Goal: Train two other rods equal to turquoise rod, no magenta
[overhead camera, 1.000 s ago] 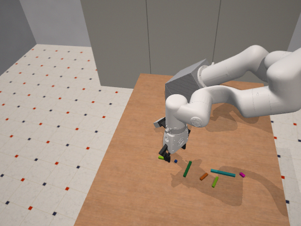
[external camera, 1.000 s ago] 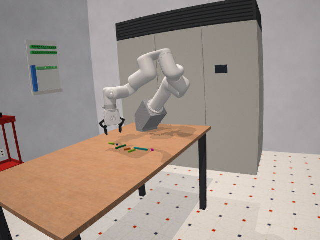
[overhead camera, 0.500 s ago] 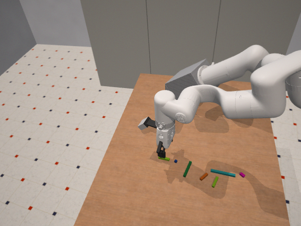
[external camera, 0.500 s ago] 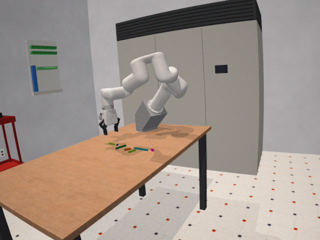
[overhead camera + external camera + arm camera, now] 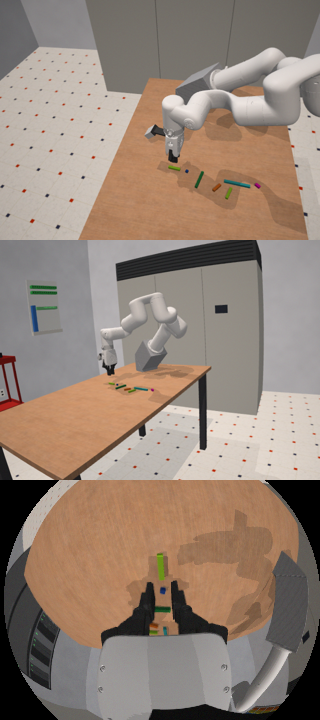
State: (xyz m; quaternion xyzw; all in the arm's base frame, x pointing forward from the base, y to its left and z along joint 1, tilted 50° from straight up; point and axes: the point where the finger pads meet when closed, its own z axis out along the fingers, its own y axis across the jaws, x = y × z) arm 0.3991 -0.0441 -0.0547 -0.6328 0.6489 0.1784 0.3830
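Right now my hand is 8 cm above the small blue rod and 5 cm to the right of it. Round my hand: turquoise rod (26 cm to the left, 8 cm below, 2 cm behind); green rod (11 cm to the left, 8 cm below, 2 cm ahead); orange rod (19 cm to the left, 8 cm below, 3 cm ahead).
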